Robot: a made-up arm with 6 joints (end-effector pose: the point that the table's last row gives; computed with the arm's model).
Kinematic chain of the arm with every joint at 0, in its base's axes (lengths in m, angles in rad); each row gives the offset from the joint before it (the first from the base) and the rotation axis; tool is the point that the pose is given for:
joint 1: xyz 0 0 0.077 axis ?
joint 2: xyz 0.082 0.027 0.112 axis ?
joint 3: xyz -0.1 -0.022 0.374 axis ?
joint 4: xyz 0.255 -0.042 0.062 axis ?
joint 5: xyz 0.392 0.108 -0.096 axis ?
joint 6: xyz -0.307 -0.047 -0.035 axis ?
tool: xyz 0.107 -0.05 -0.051
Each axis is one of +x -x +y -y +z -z.
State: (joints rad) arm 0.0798 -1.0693 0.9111 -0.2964 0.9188 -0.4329
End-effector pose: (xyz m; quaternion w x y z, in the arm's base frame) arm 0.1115 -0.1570 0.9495 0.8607 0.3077 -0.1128 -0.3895
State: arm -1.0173 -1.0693 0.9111 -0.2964 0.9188 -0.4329
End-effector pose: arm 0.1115 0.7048 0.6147 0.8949 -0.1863 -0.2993 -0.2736
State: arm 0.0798 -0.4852 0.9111 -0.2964 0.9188 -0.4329
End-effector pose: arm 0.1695 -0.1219 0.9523 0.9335 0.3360 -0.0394 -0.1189
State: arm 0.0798 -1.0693 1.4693 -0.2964 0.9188 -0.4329
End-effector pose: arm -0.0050 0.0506 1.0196 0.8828 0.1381 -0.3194 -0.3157
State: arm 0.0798 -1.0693 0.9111 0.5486 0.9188 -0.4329
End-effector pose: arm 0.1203 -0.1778 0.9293 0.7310 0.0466 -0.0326 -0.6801
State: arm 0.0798 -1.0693 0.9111 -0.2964 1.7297 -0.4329
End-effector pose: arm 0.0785 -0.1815 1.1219 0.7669 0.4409 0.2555 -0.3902
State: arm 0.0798 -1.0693 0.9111 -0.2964 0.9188 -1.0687
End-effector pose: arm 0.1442 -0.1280 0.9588 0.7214 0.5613 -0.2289 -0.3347
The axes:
joint 1: +x
joint 2: +z
joint 3: -y
joint 4: -x
joint 5: +y
joint 6: -x

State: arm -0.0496 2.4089 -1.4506 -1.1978 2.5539 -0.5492
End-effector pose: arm 0.0803 0.2078 -0.1807 0.2565 0.6109 -0.6212 0.4185
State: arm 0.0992 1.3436 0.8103 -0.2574 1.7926 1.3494
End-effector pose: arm 0.2280 0.1543 1.1947 0.3379 -0.5699 -0.1347 0.7368
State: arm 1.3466 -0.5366 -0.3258 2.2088 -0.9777 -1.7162
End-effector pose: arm 0.3306 -0.5489 -0.3749 0.7441 0.5255 0.1238 0.3934
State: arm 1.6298 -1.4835 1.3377 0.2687 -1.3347 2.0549
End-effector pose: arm 0.0025 -0.9726 -0.2080 0.0077 -0.7688 0.3164 -0.5556
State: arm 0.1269 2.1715 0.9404 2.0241 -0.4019 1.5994
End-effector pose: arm 0.2168 0.0866 1.0219 0.2312 -0.3303 -0.7691 -0.4959
